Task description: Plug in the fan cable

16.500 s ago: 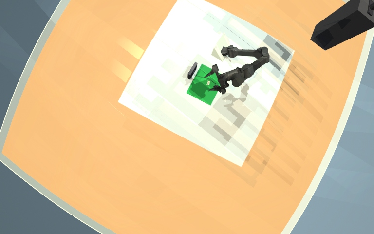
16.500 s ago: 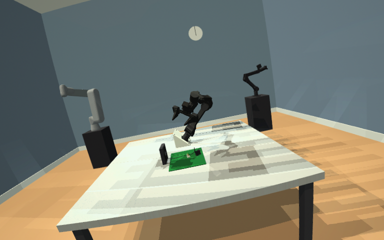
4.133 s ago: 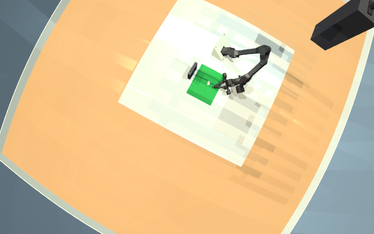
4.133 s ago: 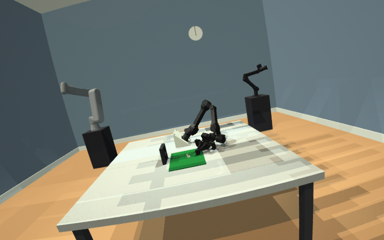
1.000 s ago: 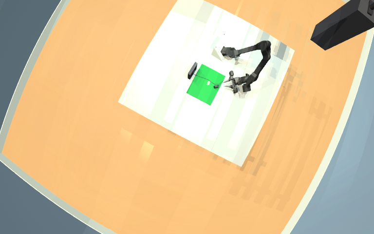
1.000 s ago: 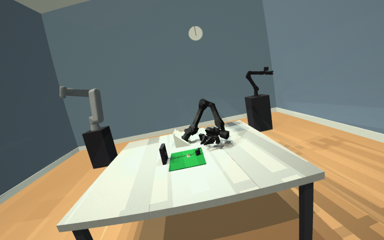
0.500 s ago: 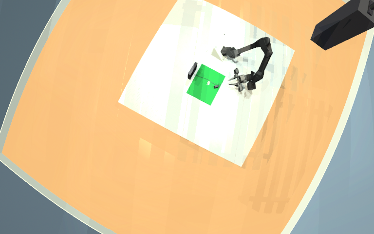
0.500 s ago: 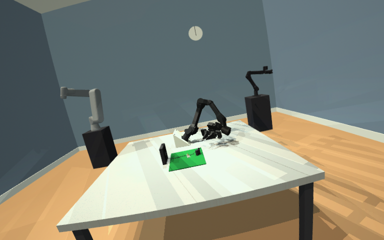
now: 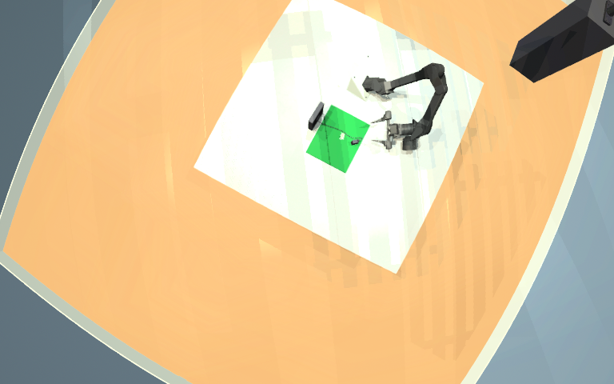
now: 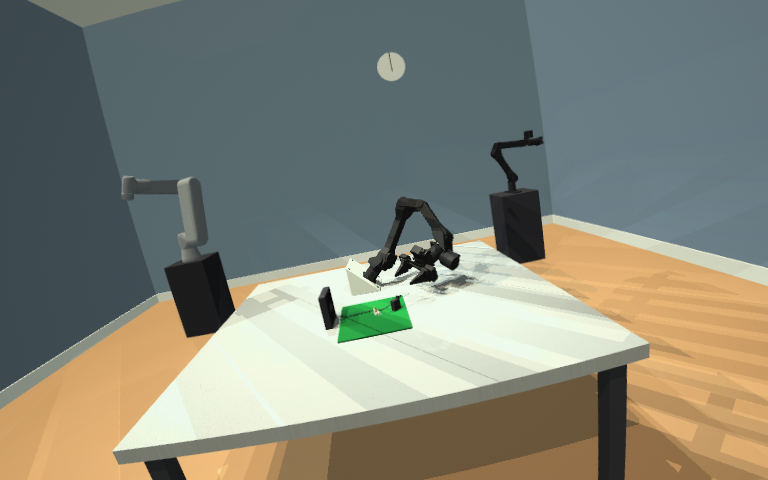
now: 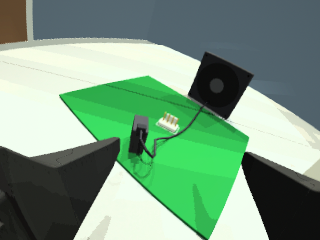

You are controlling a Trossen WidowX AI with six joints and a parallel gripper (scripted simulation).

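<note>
My gripper tip is now 70 mm short of the fan plug, 60 mm above it and 40 mm to the left of it. Also, from my gripper tip: green board 130 mm to the right, 100 mm below, 90 mm ahead; white four-pin header 110 mm to the right, 90 mm below, 70 mm ahead; black fan 280 mm to the right, 60 mm ahead, 30 mm below.
</note>
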